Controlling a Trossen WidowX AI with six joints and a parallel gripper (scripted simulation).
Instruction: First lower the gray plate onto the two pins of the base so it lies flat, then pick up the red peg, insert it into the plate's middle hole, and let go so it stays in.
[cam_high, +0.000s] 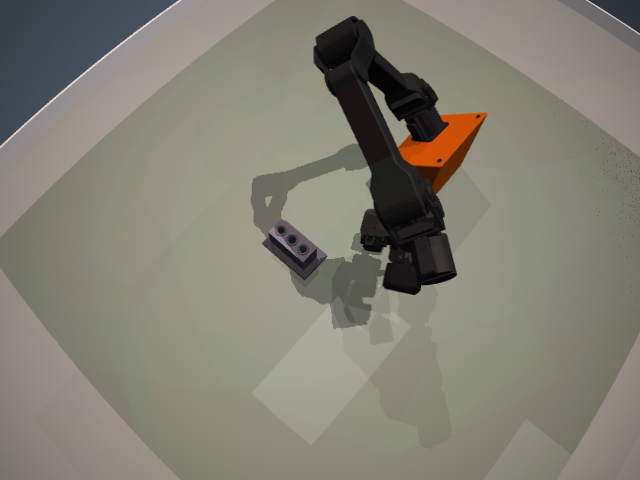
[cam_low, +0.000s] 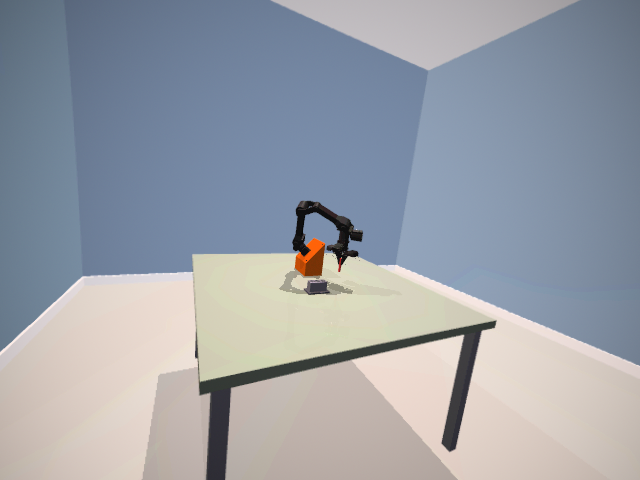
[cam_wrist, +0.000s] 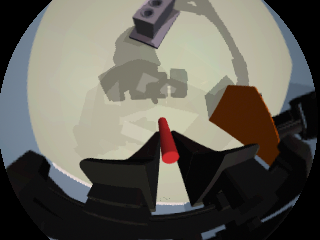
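My gripper tip is 110 mm short of the gray plate, 180 mm to the left of it and 60 mm above it. From my gripper tip the other things lie so: base: 110 mm ahead, 180 mm to the right, 100 mm below; then red peg: right at my gripper tip.
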